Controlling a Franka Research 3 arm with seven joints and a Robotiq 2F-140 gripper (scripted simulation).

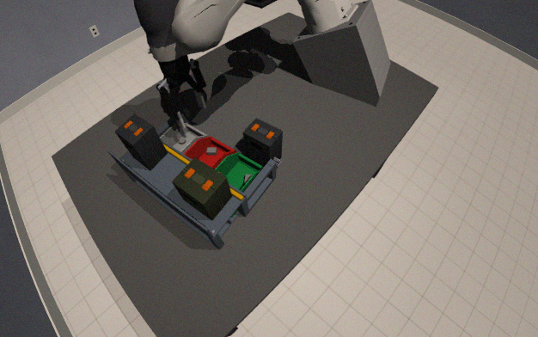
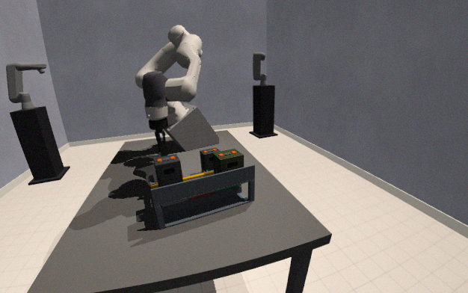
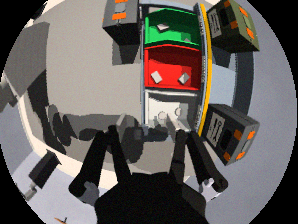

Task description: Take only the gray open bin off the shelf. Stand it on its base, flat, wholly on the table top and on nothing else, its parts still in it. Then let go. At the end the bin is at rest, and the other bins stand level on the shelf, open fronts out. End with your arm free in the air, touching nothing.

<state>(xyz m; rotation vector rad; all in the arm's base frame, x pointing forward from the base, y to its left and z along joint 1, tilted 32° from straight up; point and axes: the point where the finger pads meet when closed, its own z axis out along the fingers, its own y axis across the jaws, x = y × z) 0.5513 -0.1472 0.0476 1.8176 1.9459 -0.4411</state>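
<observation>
Right now my hand is 80 mm short of the gray open bin and 90 mm above it. From my hand the other things lie so: red bin 80 mm ahead, 120 mm to the left, 90 mm below; then green bin 70 mm ahead, 230 mm to the left, 90 mm below; then yellow rail 130 mm ahead, 120 mm to the left, 20 mm below.
</observation>
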